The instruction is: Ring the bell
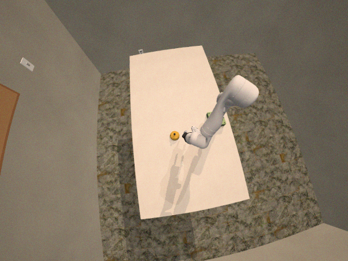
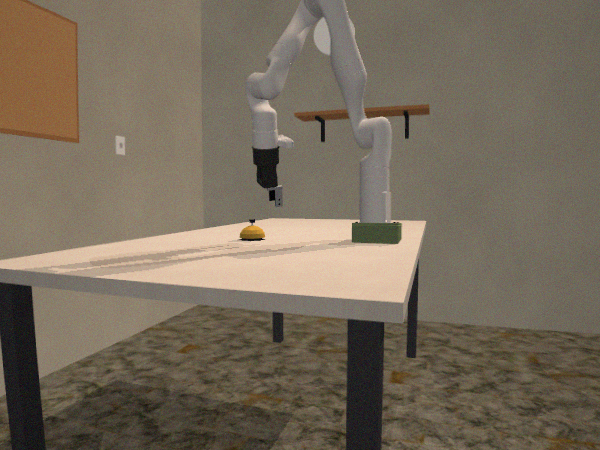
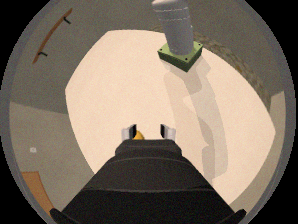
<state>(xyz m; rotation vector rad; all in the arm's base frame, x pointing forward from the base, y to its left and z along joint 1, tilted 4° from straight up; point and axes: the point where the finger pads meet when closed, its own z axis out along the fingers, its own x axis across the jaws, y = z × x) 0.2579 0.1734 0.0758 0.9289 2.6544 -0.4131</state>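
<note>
Right now the dark bell button is 10 cm ahead of my hand, 2 cm to the right of it and 8 cm below it. Round my hand: bell: 10 cm ahead, 2 cm to the right, 10 cm below.
</note>
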